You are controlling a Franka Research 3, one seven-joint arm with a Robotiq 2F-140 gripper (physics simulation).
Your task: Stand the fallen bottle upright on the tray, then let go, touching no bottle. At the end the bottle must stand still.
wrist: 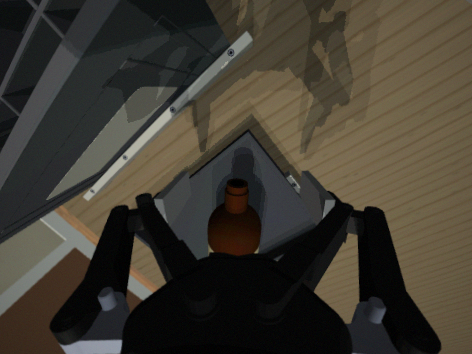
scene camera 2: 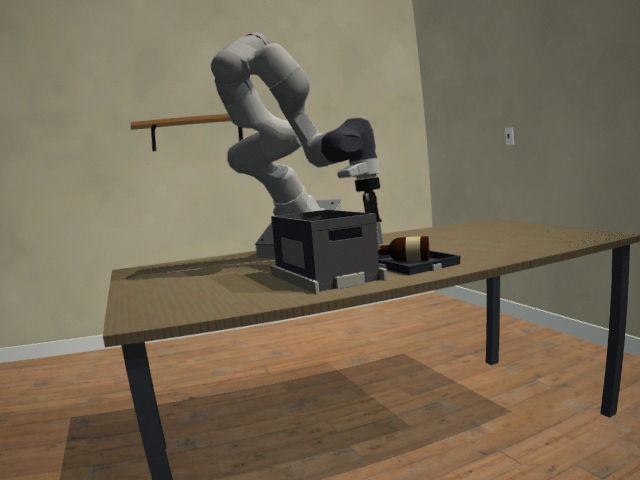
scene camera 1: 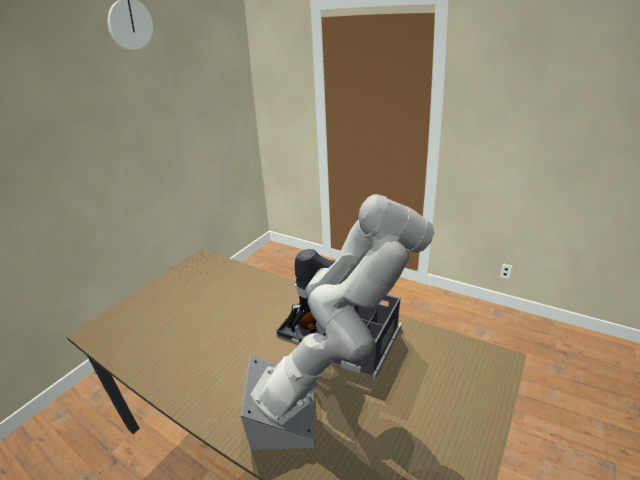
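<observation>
The brown bottle (scene camera 1: 307, 321) (scene camera 2: 413, 249) (wrist: 234, 230) with a cream label lies on its side on the dark tray (scene camera 1: 282, 331) (scene camera 2: 413, 267) (wrist: 285, 210). In scene camera 2 its neck points left, toward the crate. My gripper (scene camera 1: 298, 320) (scene camera 2: 379, 240) (wrist: 244, 183) is open and points down at the bottle's neck end. In the wrist view the neck and shoulder show between the spread fingers, with a gap on each side. The gripper body hides the bottle's base there. In scene camera 2 the crate partly hides the fingertips.
A tall dark grey crate (scene camera 1: 356, 356) (scene camera 2: 343, 258) (wrist: 75, 65) with dividers stands close beside the tray, on the bottle's neck side. Pale holder strips (scene camera 2: 350, 280) (wrist: 172, 109) run along its foot. The arm hides part of the crate and tray in scene camera 1.
</observation>
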